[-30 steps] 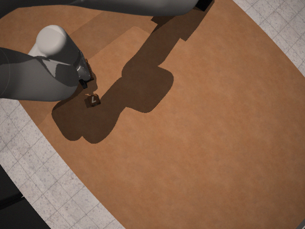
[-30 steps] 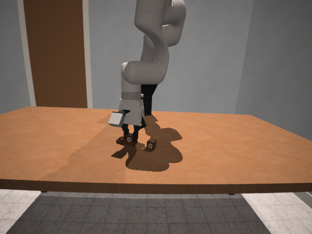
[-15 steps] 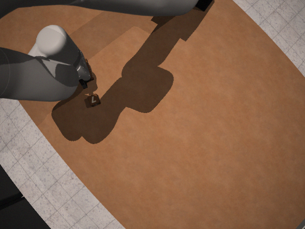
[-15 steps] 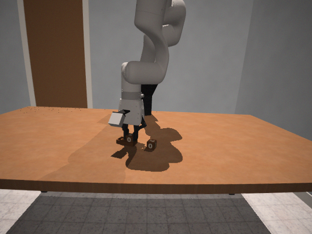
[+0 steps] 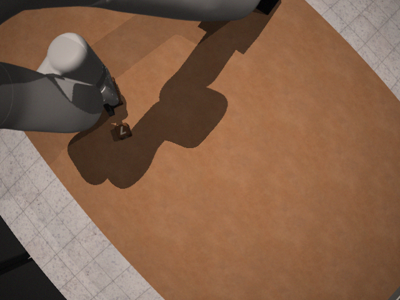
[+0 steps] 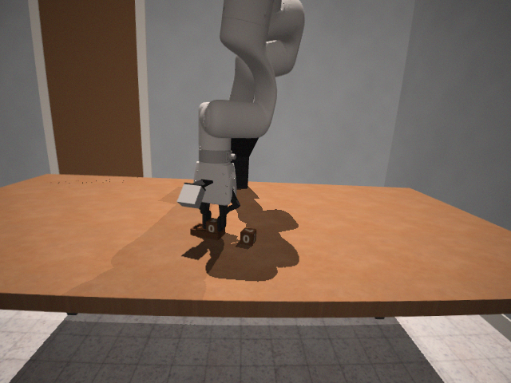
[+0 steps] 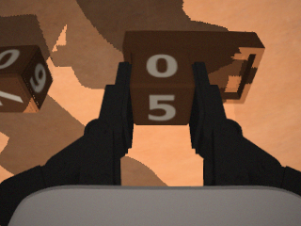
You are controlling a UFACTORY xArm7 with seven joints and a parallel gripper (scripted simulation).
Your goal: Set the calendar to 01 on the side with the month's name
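Now: hand 1 cm past the calendar tray, 2 cm to the left of it and 3 cm above it. Round my hand: cube: 3 cm ahead, 9 cm to the left, 2 cm below.
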